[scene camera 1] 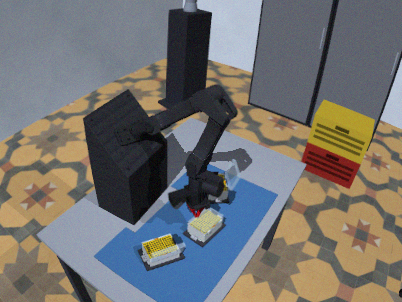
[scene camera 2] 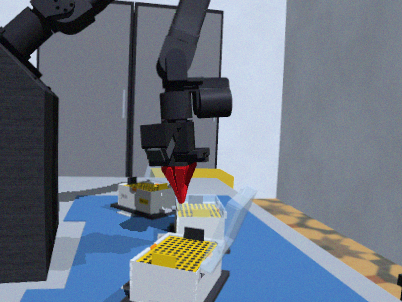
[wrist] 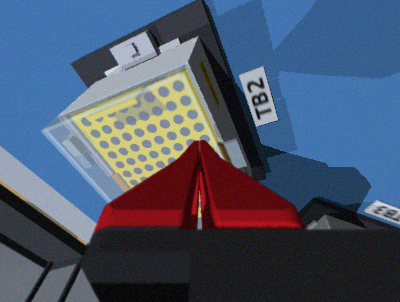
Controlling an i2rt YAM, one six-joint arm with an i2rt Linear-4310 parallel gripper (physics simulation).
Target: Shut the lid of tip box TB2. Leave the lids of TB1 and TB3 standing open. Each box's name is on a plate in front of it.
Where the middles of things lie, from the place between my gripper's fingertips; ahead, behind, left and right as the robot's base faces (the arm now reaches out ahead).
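Scene:
My hand's 80 mm above the TB2 name plate [wrist: 254,82], and it's also 10 mm to the right of the plate and 40 mm past it.

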